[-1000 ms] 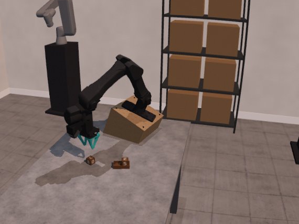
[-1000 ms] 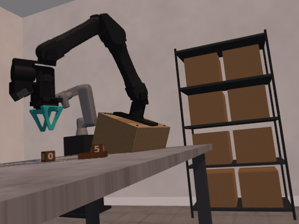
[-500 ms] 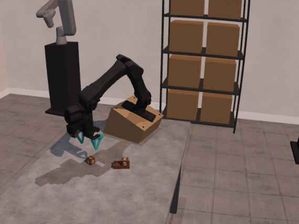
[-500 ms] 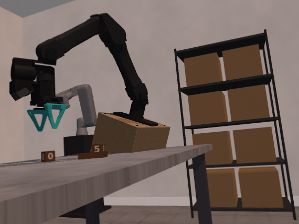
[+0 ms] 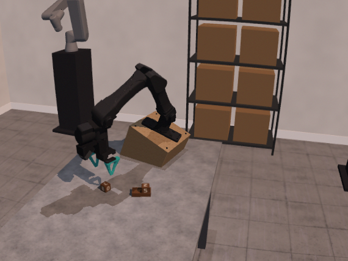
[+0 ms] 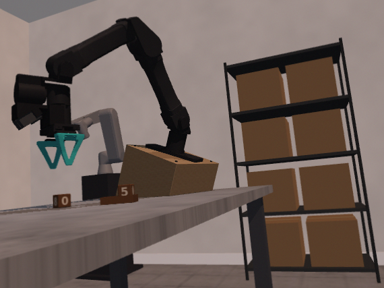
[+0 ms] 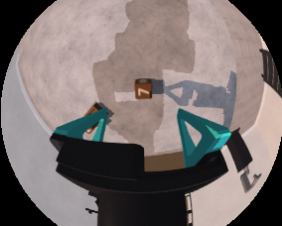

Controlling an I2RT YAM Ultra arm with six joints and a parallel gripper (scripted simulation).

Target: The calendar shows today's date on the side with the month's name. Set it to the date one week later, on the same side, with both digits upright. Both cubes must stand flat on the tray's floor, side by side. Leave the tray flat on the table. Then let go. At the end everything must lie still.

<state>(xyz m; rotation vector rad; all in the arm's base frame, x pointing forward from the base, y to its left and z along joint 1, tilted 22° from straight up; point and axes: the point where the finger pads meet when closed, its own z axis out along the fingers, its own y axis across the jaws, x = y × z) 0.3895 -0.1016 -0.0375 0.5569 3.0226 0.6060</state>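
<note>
Right now the brown cube is 9 cm below my hand. The rest, counted from my hand: brown calendar tray (15 cm to the left, 10 cm below, 4 cm behind).
</note>
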